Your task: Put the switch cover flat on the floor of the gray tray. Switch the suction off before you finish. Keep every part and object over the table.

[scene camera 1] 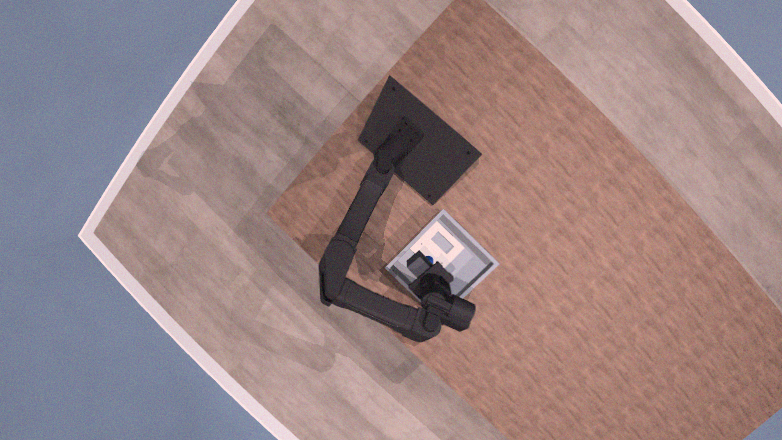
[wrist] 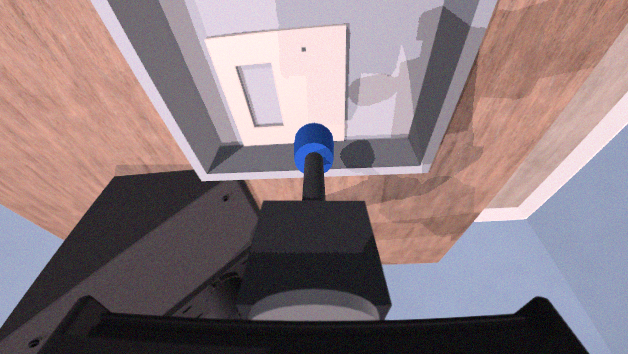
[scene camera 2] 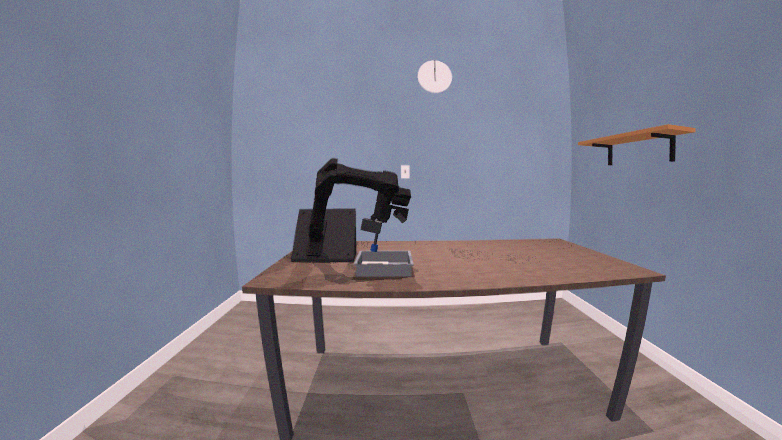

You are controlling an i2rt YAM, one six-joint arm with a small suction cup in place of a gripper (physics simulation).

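Observation:
The cream switch cover (scene camera 1: 428, 236) (scene camera 2: 376, 263) (wrist: 322, 90) lies inside the gray tray (scene camera 1: 470, 238) (scene camera 2: 384, 271) (wrist: 390, 172). It looks flat on the tray floor, with one short edge close to or touching the wall nearest the arm's base. Its rectangular opening and small hole face up. My gripper, a blue suction cup (scene camera 1: 428, 259) (scene camera 2: 374, 248) (wrist: 313, 147) on a thin black rod, is open and holds nothing. It hangs above the tray, at about rim height or a little higher, apart from the cover. In the wrist view it hides a small part of the cover's near edge.
The tray stands on the brown wooden table (scene camera 1: 590, 235) (scene camera 2: 508, 270). The arm's black base plate (scene camera 1: 437, 158) (scene camera 2: 339, 235) (wrist: 185, 250) is beside the tray. The table's edge passes near the arm's elbow in scene camera 1.

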